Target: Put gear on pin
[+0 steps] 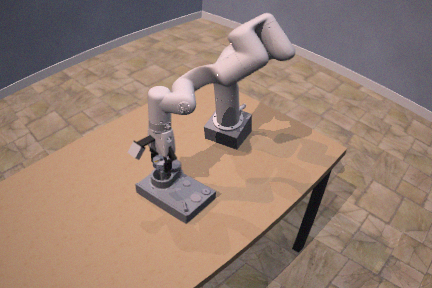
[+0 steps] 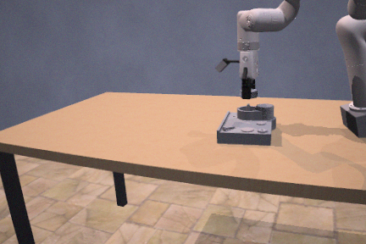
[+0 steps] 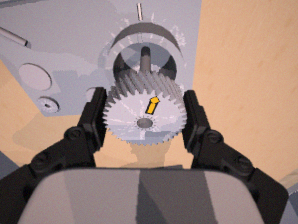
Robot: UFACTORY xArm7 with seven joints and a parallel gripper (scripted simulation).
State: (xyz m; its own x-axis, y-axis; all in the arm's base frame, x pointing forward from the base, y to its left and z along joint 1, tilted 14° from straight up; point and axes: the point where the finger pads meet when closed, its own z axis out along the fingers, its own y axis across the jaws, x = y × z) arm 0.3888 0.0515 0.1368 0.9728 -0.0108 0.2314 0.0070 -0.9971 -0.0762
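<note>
The grey gear is right at my hand. The rest, counted from my hand: flat disc (150 mm to the left, 90 mm below, 30 mm behind); then grey pin (160 mm to the left, 90 mm below, 30 mm ahead).
</note>
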